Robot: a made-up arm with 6 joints. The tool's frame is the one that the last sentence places.
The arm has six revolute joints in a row. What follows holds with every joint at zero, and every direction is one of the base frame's.
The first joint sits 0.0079 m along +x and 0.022 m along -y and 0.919 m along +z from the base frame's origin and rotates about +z.
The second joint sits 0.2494 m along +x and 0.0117 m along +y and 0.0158 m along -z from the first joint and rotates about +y.
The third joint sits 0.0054 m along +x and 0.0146 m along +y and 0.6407 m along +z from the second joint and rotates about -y.
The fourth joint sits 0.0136 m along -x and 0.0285 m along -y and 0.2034 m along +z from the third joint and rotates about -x.
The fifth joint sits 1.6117 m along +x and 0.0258 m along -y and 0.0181 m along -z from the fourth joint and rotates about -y.
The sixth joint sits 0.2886 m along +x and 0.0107 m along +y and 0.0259 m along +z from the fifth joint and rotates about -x.
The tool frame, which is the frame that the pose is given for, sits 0.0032 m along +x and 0.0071 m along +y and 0.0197 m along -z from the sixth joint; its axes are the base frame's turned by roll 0, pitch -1.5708 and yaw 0 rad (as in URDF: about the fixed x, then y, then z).
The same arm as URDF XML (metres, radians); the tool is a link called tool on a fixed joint. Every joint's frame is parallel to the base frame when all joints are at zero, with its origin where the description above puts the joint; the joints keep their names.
<robot name="arm">
  <joint name="joint 1" type="continuous">
    <parent link="base_link"/>
    <child link="link1"/>
    <origin xyz="0.0079 -0.022 0.919"/>
    <axis xyz="0 0 1"/>
  </joint>
  <joint name="joint 2" type="continuous">
    <parent link="link1"/>
    <child link="link2"/>
    <origin xyz="0.2494 0.0117 -0.0158"/>
    <axis xyz="0 1 0"/>
  </joint>
  <joint name="joint 3" type="continuous">
    <parent link="link2"/>
    <child link="link3"/>
    <origin xyz="0.0054 0.0146 0.6407"/>
    <axis xyz="0 -1 0"/>
  </joint>
  <joint name="joint 4" type="continuous">
    <parent link="link3"/>
    <child link="link4"/>
    <origin xyz="-0.0136 -0.0285 0.2034"/>
    <axis xyz="-1 0 0"/>
  </joint>
  <joint name="joint 5" type="continuous">
    <parent link="link4"/>
    <child link="link5"/>
    <origin xyz="1.6117 -0.0258 -0.0181"/>
    <axis xyz="0 -1 0"/>
  </joint>
  <joint name="joint 6" type="continuous">
    <parent link="link5"/>
    <child link="link6"/>
    <origin xyz="0.2886 0.0107 0.0259"/>
    <axis xyz="-1 0 0"/>
  </joint>
  <joint name="tool_joint" type="fixed">
    <parent link="link6"/>
    <child link="tool"/>
    <origin xyz="0.0032 0.0071 -0.0197" rpy="0 -1.5708 0"/>
  </joint>
  <link name="base_link"/>
  <link name="link1"/>
  <link name="link2"/>
  <link name="link3"/>
  <link name="link4"/>
  <link name="link5"/>
  <link name="link6"/>
  <link name="tool"/>
</robot>

